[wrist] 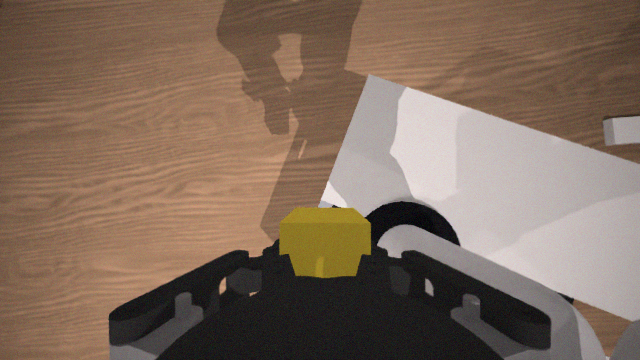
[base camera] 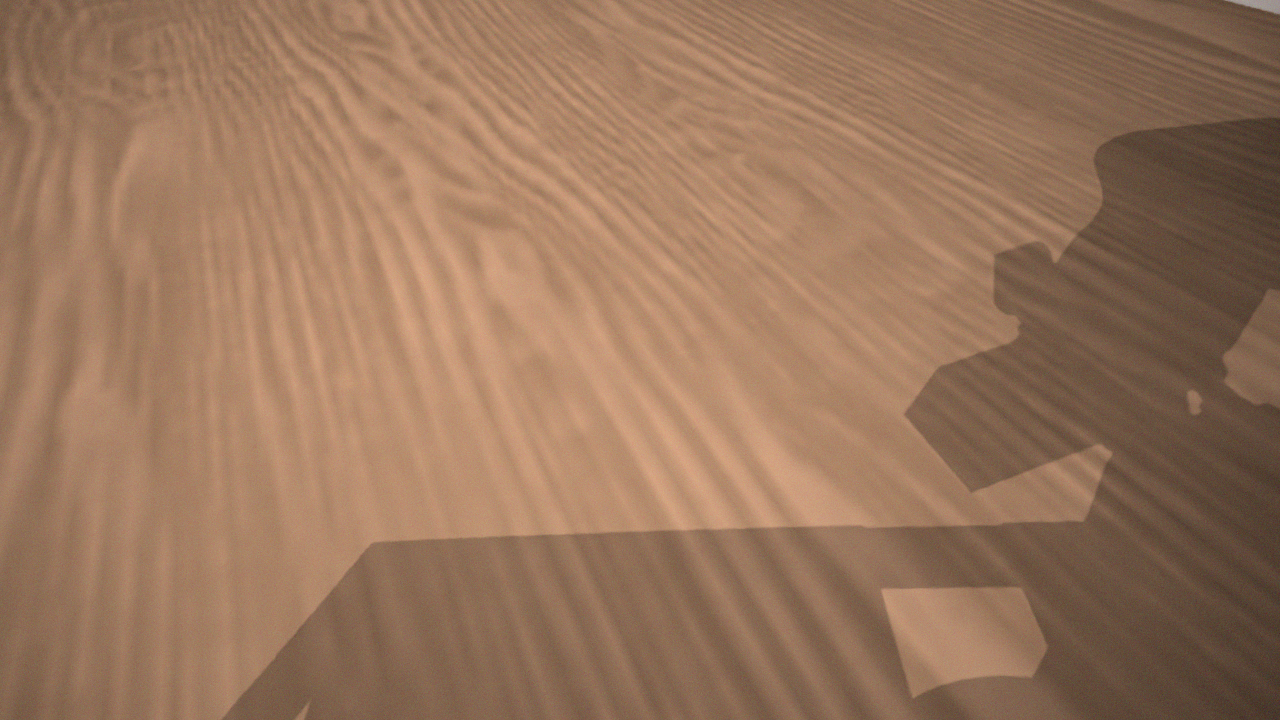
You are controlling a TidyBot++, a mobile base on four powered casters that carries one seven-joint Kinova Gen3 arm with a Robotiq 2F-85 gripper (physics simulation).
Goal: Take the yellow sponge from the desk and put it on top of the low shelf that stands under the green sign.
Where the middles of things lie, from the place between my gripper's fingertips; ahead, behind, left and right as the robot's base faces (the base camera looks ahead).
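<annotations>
My gripper is 1 cm past the yellow sponge (wrist: 321, 242), 3 cm below it and 2 cm to the right of it.
</annotations>
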